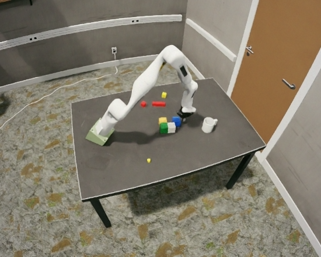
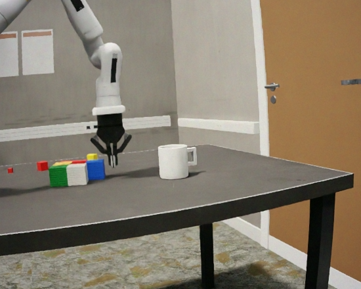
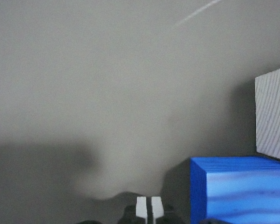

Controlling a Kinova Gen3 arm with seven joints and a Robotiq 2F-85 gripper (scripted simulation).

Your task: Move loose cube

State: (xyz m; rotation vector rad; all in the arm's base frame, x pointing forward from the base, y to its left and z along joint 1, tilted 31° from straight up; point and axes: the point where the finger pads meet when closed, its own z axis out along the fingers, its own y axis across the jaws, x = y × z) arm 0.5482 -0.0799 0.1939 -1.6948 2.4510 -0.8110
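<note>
Now: hand 50 mm past the blue cube, 20 mm to the right of it and 20 mm above it. From my hand the other things lie so: white mug 140 mm to the right, 130 mm ahead, 10 mm below; tiny yellow cube 390 mm behind, 160 mm to the right, 40 mm below; red bar 260 mm to the left, 50 mm behind, 30 mm below.
</note>
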